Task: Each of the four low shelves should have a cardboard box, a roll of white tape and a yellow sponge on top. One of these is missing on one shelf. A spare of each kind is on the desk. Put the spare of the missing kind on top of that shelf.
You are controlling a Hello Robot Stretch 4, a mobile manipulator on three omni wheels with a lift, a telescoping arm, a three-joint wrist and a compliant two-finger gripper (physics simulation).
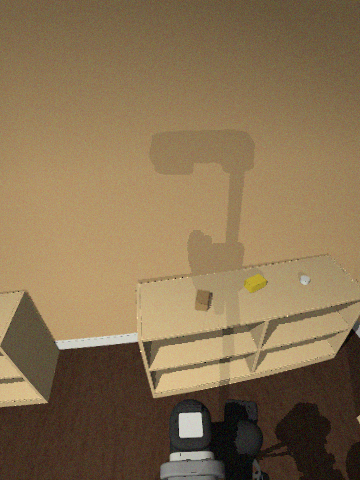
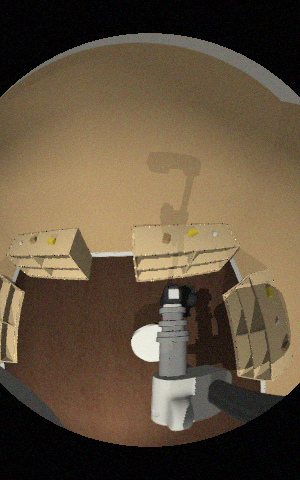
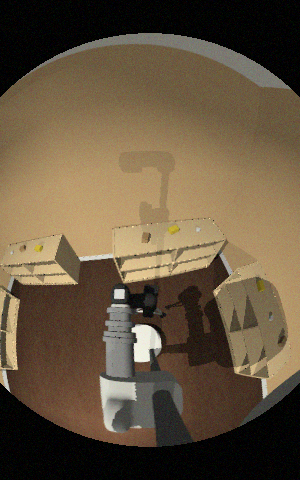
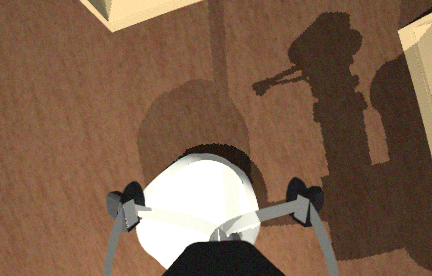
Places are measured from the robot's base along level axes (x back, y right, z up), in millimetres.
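Pixels of known places: gripper, between the fingertips: (image 4: pixel 215 195); robot's base, origin of its link: (image 2: pixel 151 341) (image 3: pixel 140 341) (image 4: pixel 201 205).
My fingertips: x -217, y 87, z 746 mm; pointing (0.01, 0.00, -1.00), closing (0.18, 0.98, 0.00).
For each thing: its top centre in the pictures, then the offset to it from my fingertips. Level surfaces: height alone.
- middle low shelf, height of its surface: dz -164 mm
- cardboard box, centre of its top: (image 1: pixel 202 296) (image 3: pixel 145 235) (image 2: pixel 165 236) dx -725, dy -1, dz -114 mm
- yellow sponge, centre of its top: (image 1: pixel 255 280) (image 3: pixel 173 227) (image 2: pixel 192 230) dx -828, dy +289, dz -119 mm
- small white tape roll, centre of its top: (image 1: pixel 305 278) (image 3: pixel 197 228) (image 2: pixel 214 233) dx -839, dy +576, dz -140 mm
- dark-looking box, centre of its top: (image 3: pixel 283 340) (image 2: pixel 287 345) dx +569, dy +1169, dz -114 mm
My gripper (image 4: pixel 215 195) is open and empty, high above the floor over a white round surface. The middle low shelf (image 1: pixel 165 320) (image 2: pixel 150 242) (image 3: pixel 127 242) bears a cardboard box (image 1: pixel 203 300) (image 2: pixel 166 238) (image 3: pixel 146 237), a yellow sponge (image 1: pixel 255 283) (image 2: pixel 192 232) (image 3: pixel 173 229) and a small white tape roll (image 1: pixel 305 280) (image 2: pixel 215 233) (image 3: pixel 198 229). The left shelf (image 2: pixel 67 240) (image 3: pixel 54 245) bears tape (image 2: pixel 21 243), a box (image 2: pixel 33 239) and a sponge (image 2: pixel 51 241). The right shelf bears a sponge (image 2: pixel 269 291) (image 3: pixel 260 285), tape (image 2: pixel 277 321) (image 3: pixel 271 316) and a dark-looking box (image 2: pixel 285 342) (image 3: pixel 281 336). The desk is not identifiable.
Part of another shelf (image 2: pixel 10 325) (image 3: pixel 11 330) shows at the far left; its top is cut off. The white round surface (image 2: pixel 145 342) (image 3: pixel 145 345) (image 4: pixel 195 195) lies below the arm (image 2: pixel 173 350) (image 3: pixel 120 350). Brown floor separates the left and middle shelves.
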